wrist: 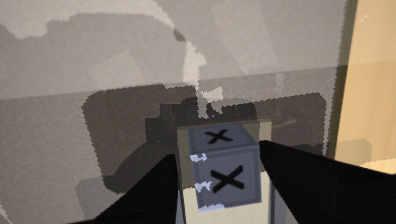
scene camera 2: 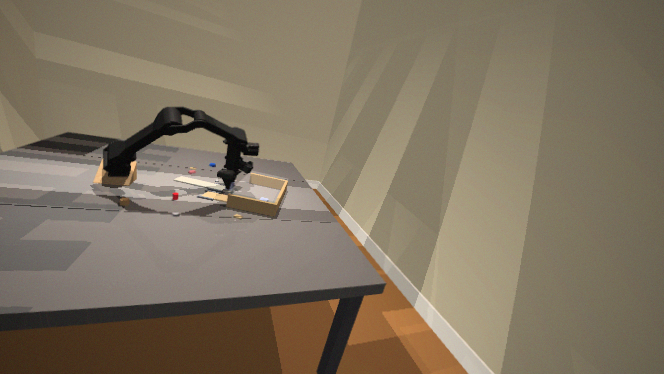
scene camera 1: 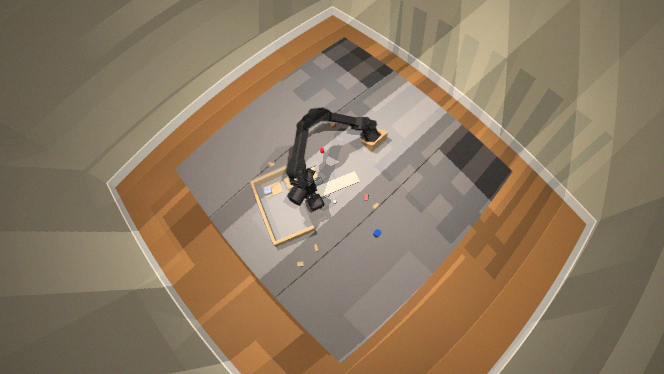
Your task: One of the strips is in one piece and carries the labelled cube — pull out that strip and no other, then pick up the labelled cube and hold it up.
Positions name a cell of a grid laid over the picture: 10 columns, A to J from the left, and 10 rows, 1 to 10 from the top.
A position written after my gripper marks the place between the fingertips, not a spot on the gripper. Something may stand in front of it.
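Visible: a labelled cube (wrist: F8), together with my gripper (wrist: F7).
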